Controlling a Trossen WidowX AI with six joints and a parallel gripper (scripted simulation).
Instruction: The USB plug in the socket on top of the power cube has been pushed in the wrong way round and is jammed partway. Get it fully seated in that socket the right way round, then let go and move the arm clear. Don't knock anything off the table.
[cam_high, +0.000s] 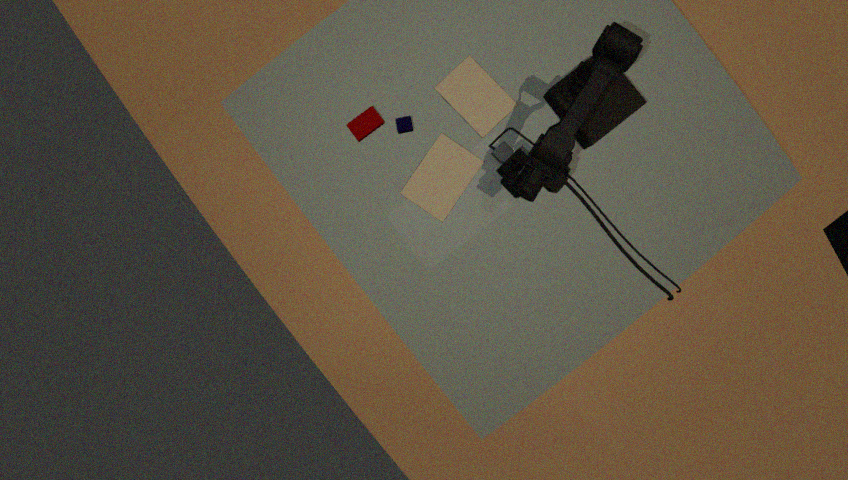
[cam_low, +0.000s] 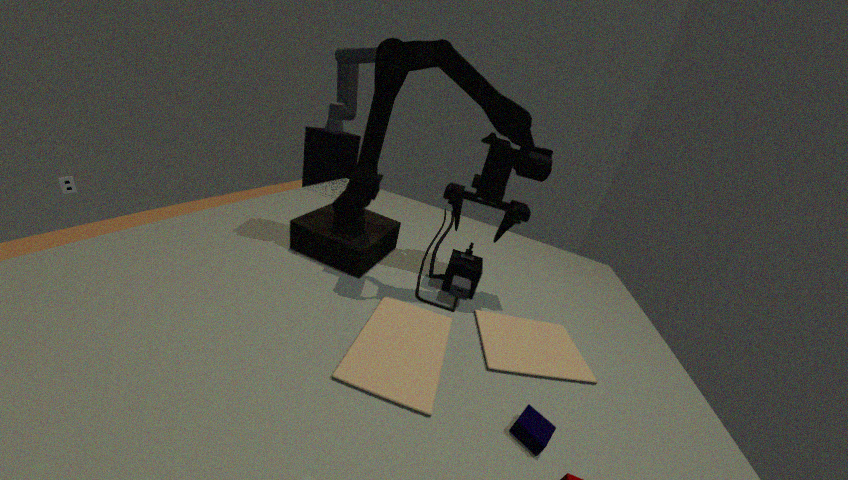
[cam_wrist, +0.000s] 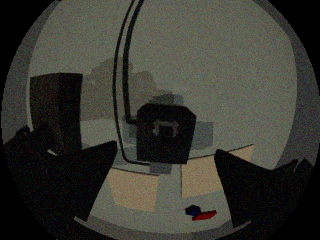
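The USB plug lies 40 mm below my gripper tip. Round my gripper tip: blue block: 200 mm ahead, 300 mm to the right, 120 mm below; red block: 290 mm ahead, 370 mm to the right, 120 mm below.
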